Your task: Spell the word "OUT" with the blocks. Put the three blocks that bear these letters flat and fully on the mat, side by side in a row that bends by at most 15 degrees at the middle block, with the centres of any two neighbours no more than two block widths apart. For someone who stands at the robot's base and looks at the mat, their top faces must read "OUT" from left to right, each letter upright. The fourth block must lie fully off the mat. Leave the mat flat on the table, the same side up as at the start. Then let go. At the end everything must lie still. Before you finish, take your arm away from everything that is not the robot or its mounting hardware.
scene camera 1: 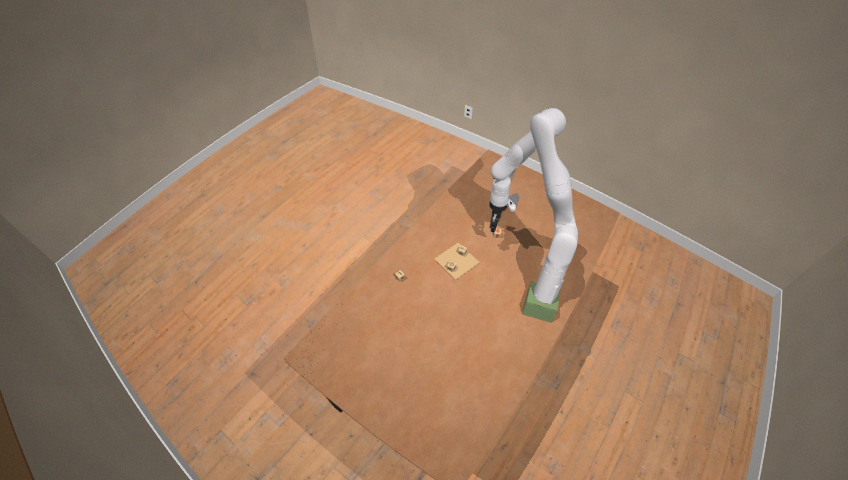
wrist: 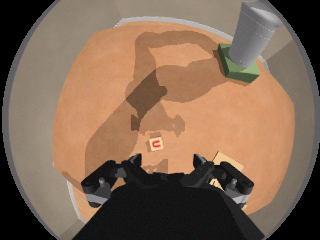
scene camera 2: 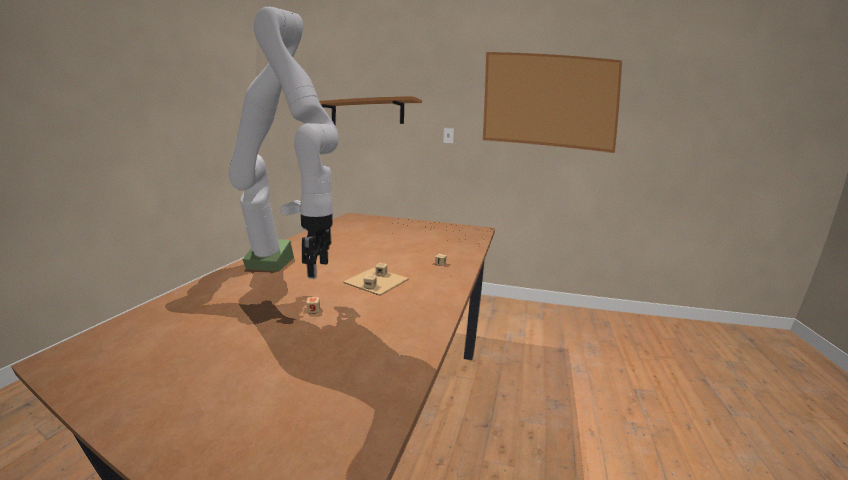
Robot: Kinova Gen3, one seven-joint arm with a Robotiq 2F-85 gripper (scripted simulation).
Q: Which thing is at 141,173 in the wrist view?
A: The gripper.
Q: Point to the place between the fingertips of the gripper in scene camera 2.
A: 318,270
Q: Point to a mat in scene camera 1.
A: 464,263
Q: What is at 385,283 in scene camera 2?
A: A mat.
